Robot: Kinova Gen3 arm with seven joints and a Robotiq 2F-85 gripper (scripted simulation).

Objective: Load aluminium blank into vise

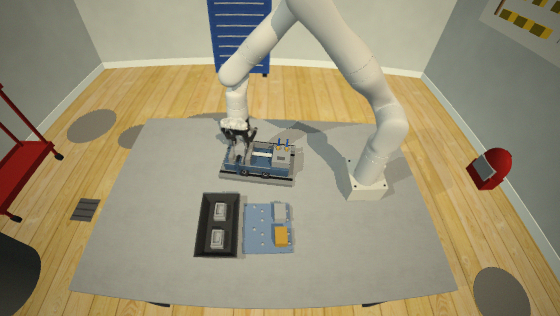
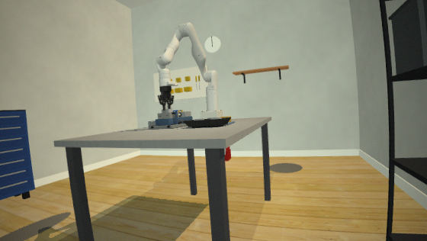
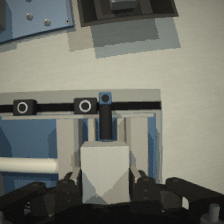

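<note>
Now: the vise 70 mm behind my hand, 20 mm to the left of it and 80 mm below it. Round my hand: hose block 160 mm behind, 40 mm to the left, 40 mm below; then brass blank 110 mm behind, 350 mm to the left, 100 mm below.
</note>
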